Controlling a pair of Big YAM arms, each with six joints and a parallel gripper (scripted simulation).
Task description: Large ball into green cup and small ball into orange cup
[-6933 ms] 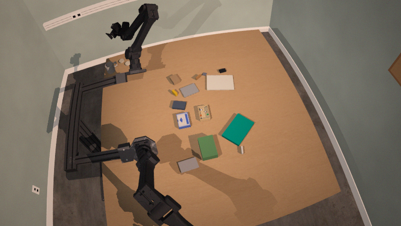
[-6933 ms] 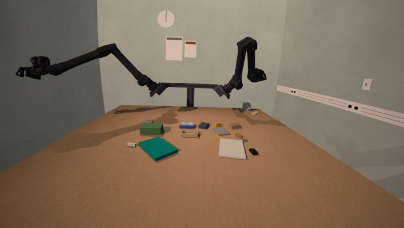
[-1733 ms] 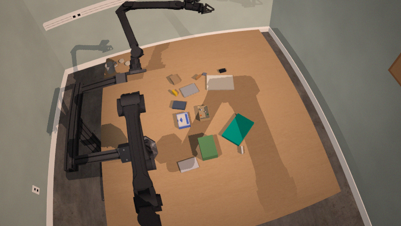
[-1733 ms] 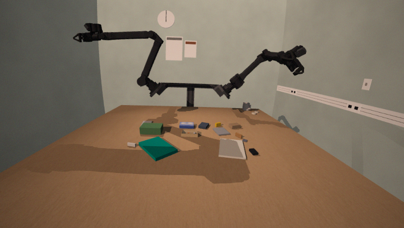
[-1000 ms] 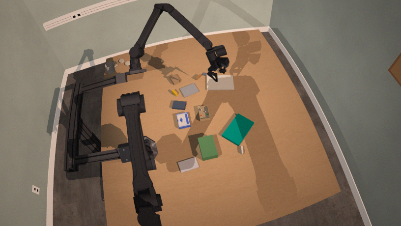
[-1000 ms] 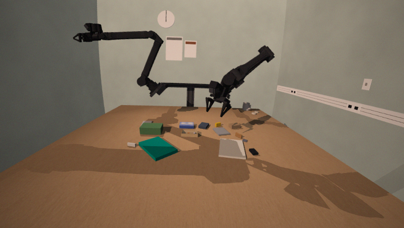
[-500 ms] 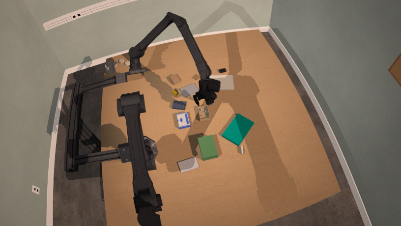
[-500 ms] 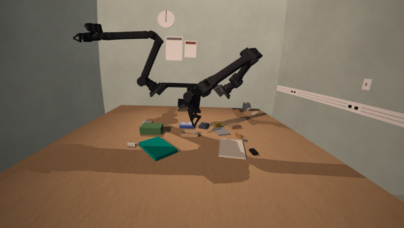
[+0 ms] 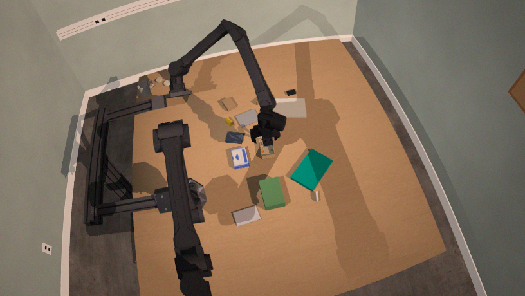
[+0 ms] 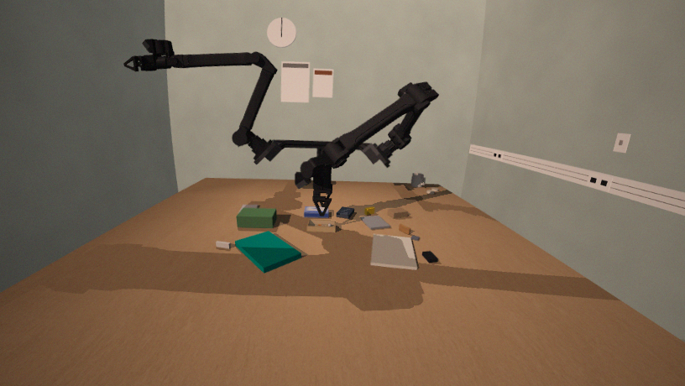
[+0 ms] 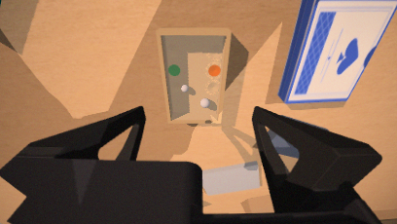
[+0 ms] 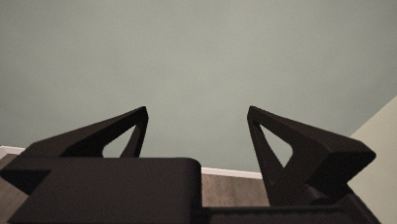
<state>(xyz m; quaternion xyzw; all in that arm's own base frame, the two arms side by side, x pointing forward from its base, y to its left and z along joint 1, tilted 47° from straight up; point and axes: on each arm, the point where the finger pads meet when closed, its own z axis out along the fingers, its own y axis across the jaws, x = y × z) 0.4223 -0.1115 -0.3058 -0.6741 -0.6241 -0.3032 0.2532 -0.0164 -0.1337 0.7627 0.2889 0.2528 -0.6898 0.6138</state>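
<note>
Right now the covered wooden puzzle is 70 mm below my left hand. From my left hand the other things lie so: grey pad (50 mm behind, 220 mm to the left, 70 mm below); blue-and-white box (140 mm behind, 20 mm to the right, 70 mm below); navy block (150 mm behind, 110 mm to the left, 70 mm below).
</note>
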